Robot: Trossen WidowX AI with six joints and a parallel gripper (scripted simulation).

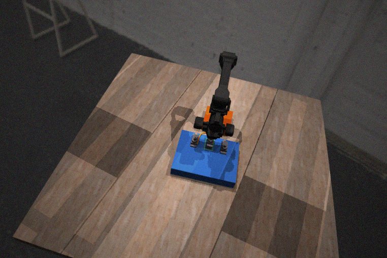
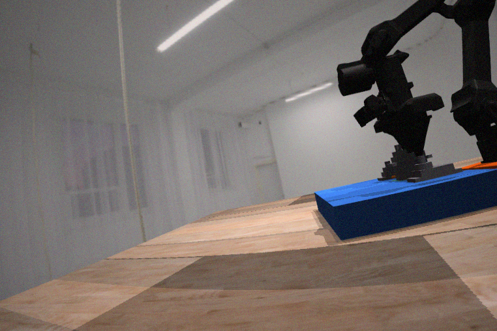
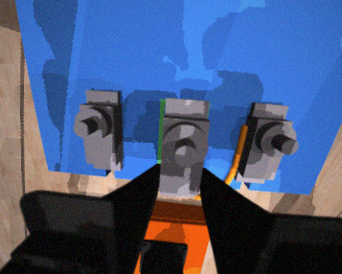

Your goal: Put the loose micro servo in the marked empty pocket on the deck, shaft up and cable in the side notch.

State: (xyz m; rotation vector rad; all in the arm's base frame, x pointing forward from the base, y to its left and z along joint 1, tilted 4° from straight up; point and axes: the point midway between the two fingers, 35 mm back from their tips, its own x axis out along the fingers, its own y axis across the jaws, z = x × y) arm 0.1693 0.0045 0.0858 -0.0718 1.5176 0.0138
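The blue deck lies 12 cm ahead of my gripper tip, 6 cm below it and 1 cm to the left of it.
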